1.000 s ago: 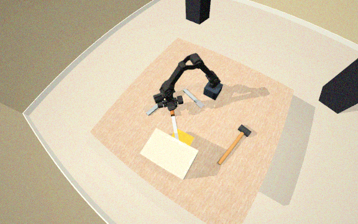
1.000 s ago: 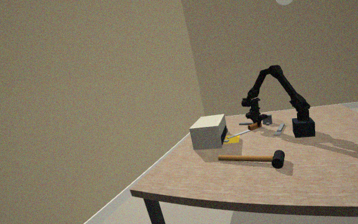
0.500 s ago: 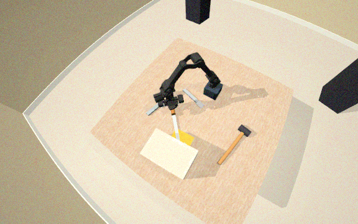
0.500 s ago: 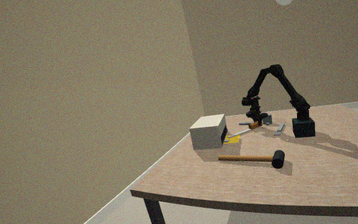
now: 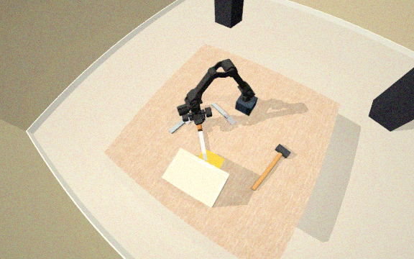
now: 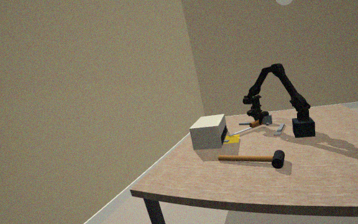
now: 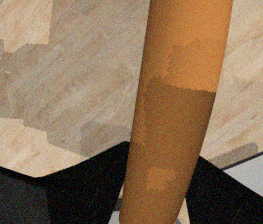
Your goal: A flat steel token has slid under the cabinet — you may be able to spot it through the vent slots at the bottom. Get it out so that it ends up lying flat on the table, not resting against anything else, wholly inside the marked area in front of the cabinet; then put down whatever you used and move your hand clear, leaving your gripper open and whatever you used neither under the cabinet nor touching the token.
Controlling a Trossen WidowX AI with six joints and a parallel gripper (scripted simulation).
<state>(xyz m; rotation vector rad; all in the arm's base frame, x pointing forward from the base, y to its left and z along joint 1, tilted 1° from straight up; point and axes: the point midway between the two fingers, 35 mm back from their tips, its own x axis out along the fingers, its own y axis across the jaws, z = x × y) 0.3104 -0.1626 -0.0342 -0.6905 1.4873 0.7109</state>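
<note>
My gripper tip is 6 cm past the tiny cube, 5 cm to the left of it and 2 cm above it. From my gripper tip the other things lie so: grey t-shaped tool: 9 cm to the right, 8 cm ahead, 2 cm below; then grey flat tool: 16 cm behind, 11 cm to the left, 2 cm below; then grey block: 8 cm to the right, 6 cm behind, 1 cm above.
</note>
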